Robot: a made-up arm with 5 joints.
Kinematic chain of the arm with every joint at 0, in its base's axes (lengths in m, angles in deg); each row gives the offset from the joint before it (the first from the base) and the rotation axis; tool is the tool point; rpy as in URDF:
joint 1: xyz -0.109 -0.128 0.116 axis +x
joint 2: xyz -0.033 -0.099 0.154 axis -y
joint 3: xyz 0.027 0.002 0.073 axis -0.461 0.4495 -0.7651
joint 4: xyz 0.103 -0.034 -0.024 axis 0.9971 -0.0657 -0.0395
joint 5: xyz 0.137 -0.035 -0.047 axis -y
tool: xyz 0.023 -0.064 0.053 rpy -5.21 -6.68 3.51
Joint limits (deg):
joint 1: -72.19..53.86
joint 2: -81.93..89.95
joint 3: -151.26..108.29
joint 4: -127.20..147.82
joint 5: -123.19..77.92
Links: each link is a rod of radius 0.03 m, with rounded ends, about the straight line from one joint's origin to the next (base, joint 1, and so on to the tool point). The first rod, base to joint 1, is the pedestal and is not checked.
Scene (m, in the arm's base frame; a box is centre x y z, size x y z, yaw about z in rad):
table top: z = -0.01
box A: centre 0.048 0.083 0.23 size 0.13 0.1 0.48 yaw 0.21
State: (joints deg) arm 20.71 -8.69 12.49 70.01 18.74
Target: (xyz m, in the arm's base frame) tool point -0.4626 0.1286 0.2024
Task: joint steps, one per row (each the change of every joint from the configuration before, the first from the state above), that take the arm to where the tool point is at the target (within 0.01 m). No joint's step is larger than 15 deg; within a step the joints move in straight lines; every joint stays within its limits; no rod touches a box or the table.
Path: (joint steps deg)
1: -9.63 13.79 -5.91 -12.91 -9.19
2: -9.63 13.78 -5.91 -12.92 -9.20
3: -9.62 13.79 -5.92 -12.91 -9.19
4: -9.63 13.78 -5.91 -12.91 -9.20
5: -9.63 13.79 -5.91 -12.91 -9.19
6: -9.63 13.79 -5.91 -12.92 -9.20
7: -5.85 2.65 -11.40 -12.49 6.48
8: -5.86 2.65 -11.39 -12.49 6.48
9: -5.85 2.66 -11.40 -12.49 6.48
10: -5.86 2.65 -11.40 -12.49 6.48
11: -5.85 2.66 -11.39 -12.49 6.48
12: -5.86 2.65 -11.40 -12.49 6.48

